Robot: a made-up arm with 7 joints. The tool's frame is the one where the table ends. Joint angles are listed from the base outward.
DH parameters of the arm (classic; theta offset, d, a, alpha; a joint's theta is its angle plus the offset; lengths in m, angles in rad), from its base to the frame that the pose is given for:
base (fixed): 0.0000 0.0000 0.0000 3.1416
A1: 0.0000 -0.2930 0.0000 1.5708
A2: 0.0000 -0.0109 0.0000 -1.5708
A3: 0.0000 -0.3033 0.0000 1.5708
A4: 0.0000 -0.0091 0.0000 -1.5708
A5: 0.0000 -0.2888 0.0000 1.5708
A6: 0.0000 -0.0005 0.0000 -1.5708
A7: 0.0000 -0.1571 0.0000 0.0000
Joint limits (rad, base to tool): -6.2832..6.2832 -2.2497..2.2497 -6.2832..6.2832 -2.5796..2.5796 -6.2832..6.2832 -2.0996..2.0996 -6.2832..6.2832
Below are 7 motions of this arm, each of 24 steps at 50 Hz.
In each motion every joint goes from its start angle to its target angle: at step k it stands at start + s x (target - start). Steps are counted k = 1, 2, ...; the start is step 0. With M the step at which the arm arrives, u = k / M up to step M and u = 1 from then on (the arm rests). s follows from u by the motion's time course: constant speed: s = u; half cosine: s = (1 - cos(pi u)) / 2; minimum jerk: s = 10 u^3 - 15 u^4 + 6 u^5.
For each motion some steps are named. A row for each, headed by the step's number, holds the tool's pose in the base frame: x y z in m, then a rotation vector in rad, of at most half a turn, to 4 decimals.
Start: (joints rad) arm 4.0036 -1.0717 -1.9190 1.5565 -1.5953 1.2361 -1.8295
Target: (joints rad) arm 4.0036 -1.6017 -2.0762 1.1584 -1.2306 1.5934 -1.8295
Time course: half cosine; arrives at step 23
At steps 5, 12, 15, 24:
5: 0.0680 -0.4641 0.2018 -0.0816 -0.4598 -1.0258
12: 0.0979 -0.4363 0.1131 0.1969 -0.1846 -0.8209
15: 0.1044 -0.4166 0.0737 0.3296 -0.0581 -0.7340
24: 0.1066 -0.3842 0.0235 0.5134 0.1141 -0.6213

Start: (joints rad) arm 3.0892 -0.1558 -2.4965 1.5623 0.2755 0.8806 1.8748
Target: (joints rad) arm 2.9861 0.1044 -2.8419 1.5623 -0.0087 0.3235 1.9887
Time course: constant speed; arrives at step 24
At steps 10, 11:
10: 0.3801 -0.1744 0.4893 0.2187 -0.9662 -1.4198
11: 0.3840 -0.1670 0.4957 0.2557 -0.9882 -1.3973

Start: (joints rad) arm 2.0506 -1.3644 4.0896 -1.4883 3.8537 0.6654 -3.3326
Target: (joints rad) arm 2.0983 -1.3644 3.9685 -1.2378 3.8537 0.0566 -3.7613
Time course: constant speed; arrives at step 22
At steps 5, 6, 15, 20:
5: -0.2153 0.3993 0.5758 1.9647 0.6898 1.4433
6: -0.2100 0.4051 0.5823 1.9812 0.6974 1.3865
15: -0.1491 0.4537 0.6351 2.1109 0.7759 0.8740
20: -0.1067 0.4766 0.6585 2.1698 0.8251 0.5888

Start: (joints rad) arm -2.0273 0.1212 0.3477 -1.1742 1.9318 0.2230 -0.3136
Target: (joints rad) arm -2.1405 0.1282 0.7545 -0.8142 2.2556 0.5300 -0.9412
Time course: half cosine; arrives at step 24
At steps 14, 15, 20, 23, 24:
14: 0.0089 -0.3100 0.8593 -2.0437 -0.2883 0.1792
15: 0.0032 -0.3056 0.8640 -2.0442 -0.2919 0.1680
20: -0.0187 -0.2876 0.8803 -2.0414 -0.3005 0.1179
23: -0.0242 -0.2827 0.8841 -2.0396 -0.3014 0.1030
24: -0.0246 -0.2824 0.8843 -2.0395 -0.3014 0.1020

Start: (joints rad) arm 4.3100 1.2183 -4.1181 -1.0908 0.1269 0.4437 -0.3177
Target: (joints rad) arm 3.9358 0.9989 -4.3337 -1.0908 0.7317 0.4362 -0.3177
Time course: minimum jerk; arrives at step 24
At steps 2, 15, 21, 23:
2: -0.4990 0.4276 0.3175 1.6388 0.4081 1.1142
15: -0.5927 0.2119 0.4671 2.1316 0.6295 1.4966
21: -0.5983 0.1243 0.5158 2.3329 0.7163 1.5835
23: -0.5981 0.1191 0.5185 2.3452 0.7215 1.5875

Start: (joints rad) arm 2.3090 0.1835 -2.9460 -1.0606 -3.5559 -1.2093 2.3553
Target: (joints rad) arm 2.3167 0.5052 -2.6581 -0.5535 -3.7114 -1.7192 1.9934
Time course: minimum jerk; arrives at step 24
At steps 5, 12, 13, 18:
5: -0.2968 -0.1637 0.8337 1.9677 1.9727 -0.0630
12: -0.2857 -0.1427 0.8382 1.9261 2.0401 -0.5572
13: -0.2820 -0.1412 0.8371 1.9160 2.0578 -0.6451
18: -0.2638 -0.1421 0.8265 1.8571 2.1491 -1.0039

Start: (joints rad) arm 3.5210 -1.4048 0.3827 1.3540 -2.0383 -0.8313 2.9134
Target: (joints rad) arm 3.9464 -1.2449 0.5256 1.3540 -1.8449 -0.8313 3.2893
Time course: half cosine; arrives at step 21
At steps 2, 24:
2: 0.3570 0.1397 0.6703 1.3204 1.8188 -1.2979
24: 0.3976 0.0369 0.6714 1.9190 0.7518 -1.4264

